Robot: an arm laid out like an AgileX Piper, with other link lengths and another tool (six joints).
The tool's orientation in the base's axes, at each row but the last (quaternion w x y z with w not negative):
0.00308, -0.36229, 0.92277, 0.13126
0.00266, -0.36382, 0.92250, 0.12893
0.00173, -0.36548, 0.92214, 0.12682
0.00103, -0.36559, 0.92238, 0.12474
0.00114, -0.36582, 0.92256, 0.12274
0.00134, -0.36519, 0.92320, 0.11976
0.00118, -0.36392, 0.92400, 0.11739
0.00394, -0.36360, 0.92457, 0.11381
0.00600, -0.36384, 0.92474, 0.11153
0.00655, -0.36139, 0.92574, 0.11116
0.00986, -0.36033, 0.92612, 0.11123
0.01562, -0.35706, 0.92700, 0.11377
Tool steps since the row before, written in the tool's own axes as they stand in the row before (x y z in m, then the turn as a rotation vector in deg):
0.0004, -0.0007, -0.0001, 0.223, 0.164, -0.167
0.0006, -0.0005, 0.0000, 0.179, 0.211, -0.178
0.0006, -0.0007, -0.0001, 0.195, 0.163, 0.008
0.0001, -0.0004, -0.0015, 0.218, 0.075, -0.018
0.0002, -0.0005, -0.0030, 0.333, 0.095, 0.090
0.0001, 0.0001, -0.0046, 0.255, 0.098, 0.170
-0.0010, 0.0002, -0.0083, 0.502, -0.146, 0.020
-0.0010, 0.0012, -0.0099, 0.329, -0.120, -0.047
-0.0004, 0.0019, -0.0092, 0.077, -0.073, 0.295
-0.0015, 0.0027, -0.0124, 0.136, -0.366, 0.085
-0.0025, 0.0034, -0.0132, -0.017, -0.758, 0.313
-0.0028, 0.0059, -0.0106, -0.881, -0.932, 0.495
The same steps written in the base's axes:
0.0002, -0.0008, -0.0001, -0.259, -0.074, 0.178
-0.0001, -0.0008, -0.0002, -0.258, -0.015, 0.204
0.0000, -0.0009, -0.0001, -0.254, -0.015, 0.011
0.0003, -0.0007, 0.0014, -0.209, -0.099, 0.014
0.0005, -0.0012, 0.0028, -0.316, -0.138, -0.096
0.0003, -0.0010, 0.0045, -0.268, -0.065, -0.166
0.0013, -0.0010, 0.0082, -0.272, -0.436, -0.095
0.0007, -0.0006, 0.0100, -0.158, -0.316, -0.009
-0.0003, -0.0003, 0.0094, -0.028, -0.041, -0.309
0.0001, 0.0003, 0.0128, 0.139, -0.334, -0.169
0.0004, 0.0013, 0.0138, 0.501, -0.464, -0.454
-0.0013, 0.0037, 0.0118, 1.250, 0.020, -0.571

